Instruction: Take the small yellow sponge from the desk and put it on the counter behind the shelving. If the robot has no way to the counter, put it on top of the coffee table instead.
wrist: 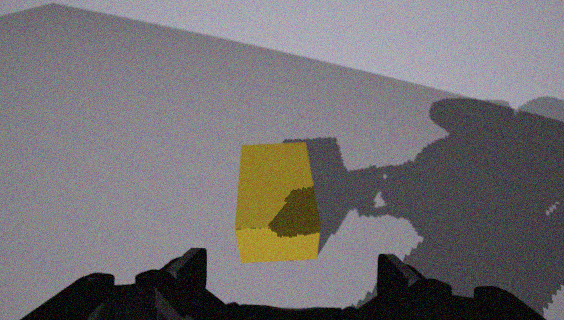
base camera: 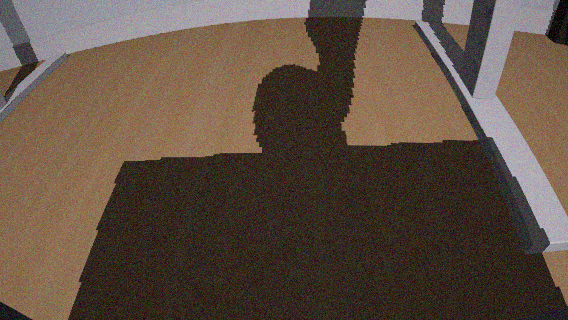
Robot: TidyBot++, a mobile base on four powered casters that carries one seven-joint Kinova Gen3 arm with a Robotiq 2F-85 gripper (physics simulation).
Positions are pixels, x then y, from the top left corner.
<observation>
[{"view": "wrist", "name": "my gripper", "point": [291, 270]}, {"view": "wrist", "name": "small yellow sponge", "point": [277, 219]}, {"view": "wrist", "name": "desk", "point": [128, 134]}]
</observation>
